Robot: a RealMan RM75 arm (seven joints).
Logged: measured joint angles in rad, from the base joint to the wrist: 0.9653 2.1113 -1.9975 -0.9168 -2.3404 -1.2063 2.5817; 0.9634 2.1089 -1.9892 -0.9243 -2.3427 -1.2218 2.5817; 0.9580 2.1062 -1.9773 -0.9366 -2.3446 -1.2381 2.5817; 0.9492 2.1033 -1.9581 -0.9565 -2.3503 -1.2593 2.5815; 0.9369 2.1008 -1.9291 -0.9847 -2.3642 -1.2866 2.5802; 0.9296 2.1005 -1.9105 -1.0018 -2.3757 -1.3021 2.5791; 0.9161 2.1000 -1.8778 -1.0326 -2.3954 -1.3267 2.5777; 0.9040 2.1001 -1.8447 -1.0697 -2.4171 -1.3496 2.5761; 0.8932 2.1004 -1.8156 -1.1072 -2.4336 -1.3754 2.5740; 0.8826 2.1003 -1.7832 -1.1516 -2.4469 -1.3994 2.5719; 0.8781 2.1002 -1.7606 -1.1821 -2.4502 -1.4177 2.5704; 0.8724 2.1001 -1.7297 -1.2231 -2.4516 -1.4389 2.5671; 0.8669 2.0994 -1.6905 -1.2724 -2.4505 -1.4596 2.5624; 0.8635 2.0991 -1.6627 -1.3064 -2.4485 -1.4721 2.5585; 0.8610 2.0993 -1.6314 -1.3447 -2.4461 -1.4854 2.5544; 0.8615 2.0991 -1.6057 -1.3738 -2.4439 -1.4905 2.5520; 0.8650 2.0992 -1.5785 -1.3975 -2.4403 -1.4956 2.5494
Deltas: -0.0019 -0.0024 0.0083 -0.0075 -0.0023 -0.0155 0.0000; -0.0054 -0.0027 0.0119 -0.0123 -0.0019 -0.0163 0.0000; -0.0088 -0.0029 0.0192 -0.0199 -0.0057 -0.0212 -0.0002; -0.0123 -0.0025 0.0290 -0.0282 -0.0139 -0.0273 -0.0013; -0.0073 -0.0003 0.0186 -0.0171 -0.0115 -0.0155 -0.0011; -0.0135 -0.0005 0.0327 -0.0308 -0.0197 -0.0246 -0.0014; -0.0121 0.0001 0.0331 -0.0371 -0.0217 -0.0229 -0.0016; -0.0108 0.0003 0.0291 -0.0375 -0.0165 -0.0258 -0.0021; -0.0106 -0.0001 0.0324 -0.0444 -0.0133 -0.0240 -0.0021; -0.0045 -0.0001 0.0226 -0.0305 -0.0033 -0.0183 -0.0015; -0.0057 -0.0001 0.0309 -0.0410 -0.0014 -0.0212 -0.0033; -0.0055 -0.0007 0.0392 -0.0493 0.0011 -0.0207 -0.0047; -0.0034 -0.0003 0.0278 -0.0340 0.0020 -0.0125 -0.0039; -0.0025 0.0002 0.0313 -0.0383 0.0024 -0.0133 -0.0041; 0.0005 -0.0002 0.0257 -0.0291 0.0022 -0.0051 -0.0024; 0.0035 0.0001 0.0272 -0.0237 0.0036 -0.0051 -0.0026
